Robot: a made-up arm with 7 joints. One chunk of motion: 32 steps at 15 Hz.
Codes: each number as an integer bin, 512 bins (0 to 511) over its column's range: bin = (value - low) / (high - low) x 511, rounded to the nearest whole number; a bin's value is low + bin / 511 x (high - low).
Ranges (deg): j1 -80.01..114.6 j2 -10..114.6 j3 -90.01..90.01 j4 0..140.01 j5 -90.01..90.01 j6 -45.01..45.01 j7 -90.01..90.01
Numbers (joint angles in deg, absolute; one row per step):
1: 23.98 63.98 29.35 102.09 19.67 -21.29 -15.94
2: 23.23 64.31 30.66 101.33 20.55 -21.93 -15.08
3: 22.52 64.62 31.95 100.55 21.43 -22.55 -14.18
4: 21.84 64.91 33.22 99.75 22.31 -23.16 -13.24
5: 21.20 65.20 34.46 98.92 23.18 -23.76 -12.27
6: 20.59 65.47 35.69 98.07 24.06 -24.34 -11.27
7: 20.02 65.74 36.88 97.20 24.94 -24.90 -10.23
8: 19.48 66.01 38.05 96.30 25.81 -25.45 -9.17
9: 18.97 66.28 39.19 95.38 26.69 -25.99 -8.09
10: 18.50 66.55 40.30 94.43 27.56 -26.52 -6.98
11: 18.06 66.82 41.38 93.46 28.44 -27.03 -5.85
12: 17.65 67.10 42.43 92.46 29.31 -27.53 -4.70
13: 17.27 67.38 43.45 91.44 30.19 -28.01 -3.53
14: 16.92 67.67 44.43 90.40 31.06 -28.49 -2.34
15: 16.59 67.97 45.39 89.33 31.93 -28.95 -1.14
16: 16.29 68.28 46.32 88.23 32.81 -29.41 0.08
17: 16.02 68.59 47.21 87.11 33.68 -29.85 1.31
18: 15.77 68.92 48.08 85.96 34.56 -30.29 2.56
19: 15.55 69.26 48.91 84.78 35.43 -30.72 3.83
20: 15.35 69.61 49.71 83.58 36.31 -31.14 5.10
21: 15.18 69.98 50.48 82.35 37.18 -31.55 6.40
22: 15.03 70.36 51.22 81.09 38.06 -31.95 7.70
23: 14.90 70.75 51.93 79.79 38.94 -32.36 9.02
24: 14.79 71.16 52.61 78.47 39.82 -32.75 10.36
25: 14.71 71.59 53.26 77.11 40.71 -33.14 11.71
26: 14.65 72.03 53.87 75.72 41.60 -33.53 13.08
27: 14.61 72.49 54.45 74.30 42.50 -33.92 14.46
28: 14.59 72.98 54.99 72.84 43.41 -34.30 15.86
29: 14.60 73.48 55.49 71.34 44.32 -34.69 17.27
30: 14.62 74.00 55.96 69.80 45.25 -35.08 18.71
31: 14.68 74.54 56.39 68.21 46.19 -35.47 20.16
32: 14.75 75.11 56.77 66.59 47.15 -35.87 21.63
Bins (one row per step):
1: 273 303 339 373 311 135 210
2: 271 305 343 370 314 131 213
3: 269 306 346 367 316 127 215
4: 267 307 350 364 319 124 218
5: 266 308 353 361 321 121 221
6: 264 310 357 358 324 117 224
7: 263 311 360 355 326 114 226
8: 261 312 364 351 329 111 229
9: 260 313 367 348 331 108 233
10: 259 314 370 345 334 105 236
11: 258 315 373 341 336 102 239
12: 256 316 376 337 339 99 242
13: 255 317 379 334 341 97 245
14: 255 319 382 330 344 94 249
15: 254 320 384 326 346 91 252
16: 253 321 387 322 349 89 256
17: 252 322 390 318 351 86 259
18: 251 324 392 314 354 84 263
19: 251 325 394 309 356 81 266
20: 250 326 397 305 359 79 270
21: 250 328 399 301 361 76 274
22: 250 330 401 296 364 74 277
23: 249 331 403 291 366 72 281
24: 249 333 405 286 369 70 285
25: 249 335 407 281 371 67 289
26: 249 336 408 276 374 65 293
27: 248 338 410 271 376 63 297
28: 248 340 412 266 379 61 301
29: 248 342 413 260 381 59 305
30: 248 344 414 255 384 56 309
31: 249 347 416 249 387 54 313
32: 249 349 417 243 389 52 317

